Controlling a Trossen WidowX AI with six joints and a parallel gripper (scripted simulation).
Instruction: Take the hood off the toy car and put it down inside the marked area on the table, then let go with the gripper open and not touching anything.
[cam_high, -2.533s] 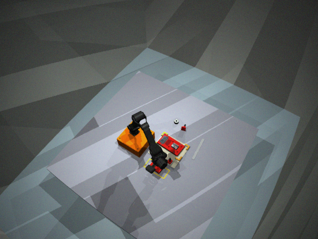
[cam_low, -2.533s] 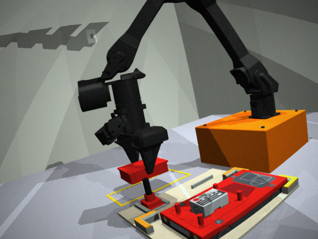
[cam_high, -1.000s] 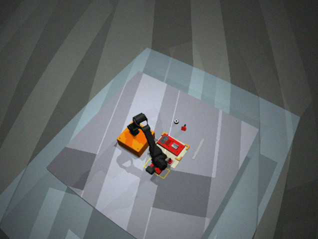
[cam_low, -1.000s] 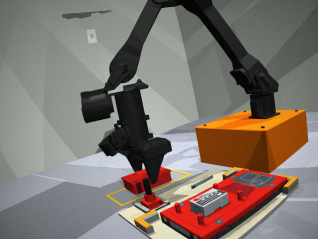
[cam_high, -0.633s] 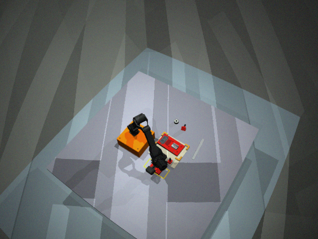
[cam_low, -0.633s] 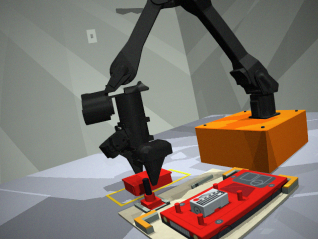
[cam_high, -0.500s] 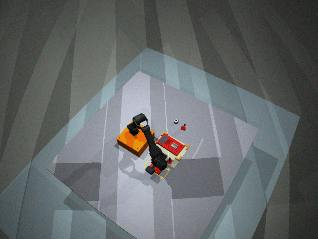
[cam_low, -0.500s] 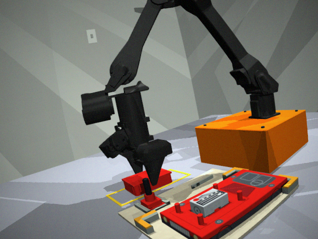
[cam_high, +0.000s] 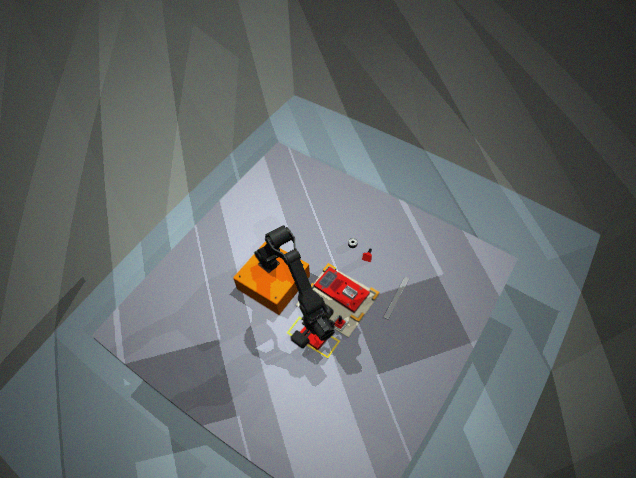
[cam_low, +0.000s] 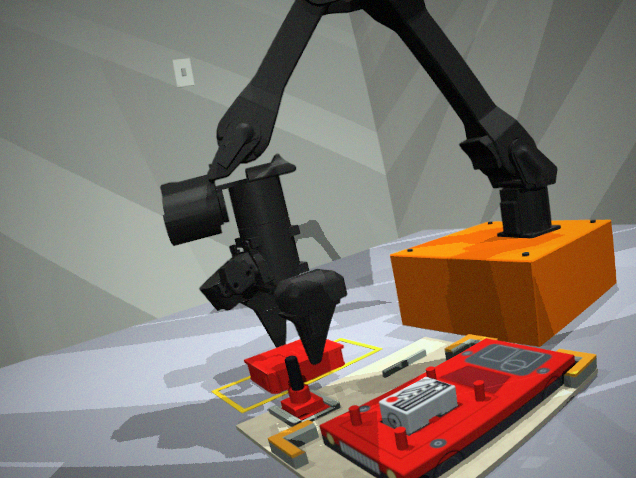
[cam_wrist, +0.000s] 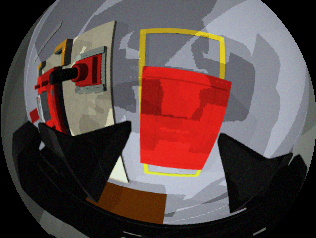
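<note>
Right now my gripper tip is right at the hood. Round my gripper tip: grey engine block: 10 mm behind, 230 mm to the left; grey strip: 140 mm ahead, 350 mm to the left, 20 mm below.
</note>
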